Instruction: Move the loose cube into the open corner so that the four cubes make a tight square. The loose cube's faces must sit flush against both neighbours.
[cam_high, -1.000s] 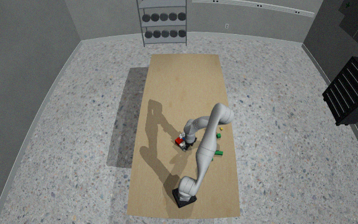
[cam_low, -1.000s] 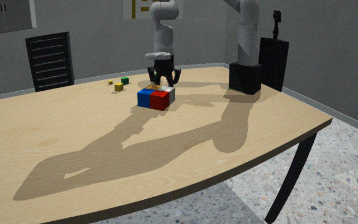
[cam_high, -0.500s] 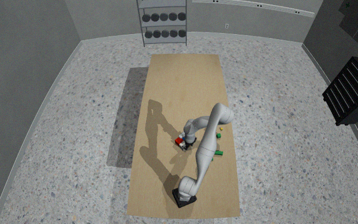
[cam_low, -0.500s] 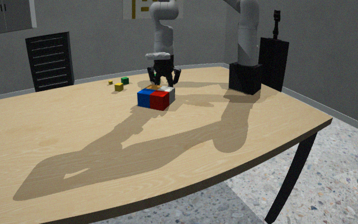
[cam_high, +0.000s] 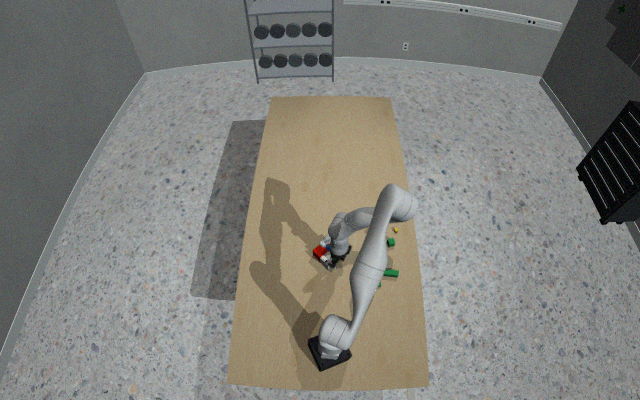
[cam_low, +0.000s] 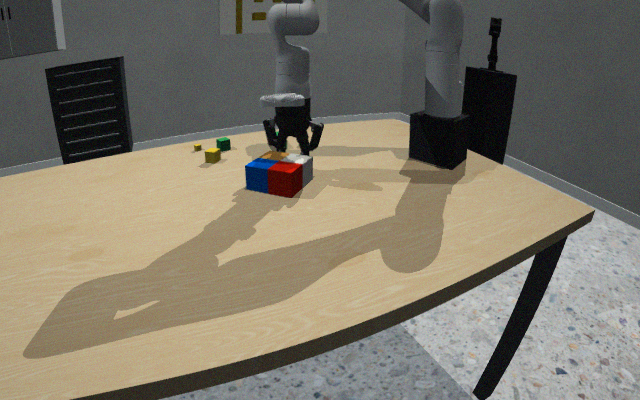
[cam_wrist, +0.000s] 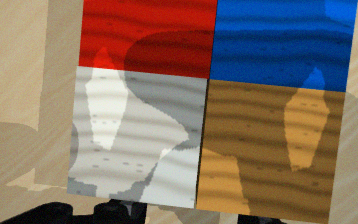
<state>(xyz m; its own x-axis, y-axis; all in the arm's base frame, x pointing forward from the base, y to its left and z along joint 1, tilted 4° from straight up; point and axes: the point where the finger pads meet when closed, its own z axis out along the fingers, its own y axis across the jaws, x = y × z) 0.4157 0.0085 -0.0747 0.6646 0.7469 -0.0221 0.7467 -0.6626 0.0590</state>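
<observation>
Right now my hand is 50 mm to the right of the white cube and 10 mm above it. Also, from my hand: blue cube (80 mm ahead, 50 mm to the left, 10 mm below); long green block (230 mm to the right, 20 mm below, 20 mm behind); red cube (80 mm to the left, 40 mm ahead, 10 mm below).
</observation>
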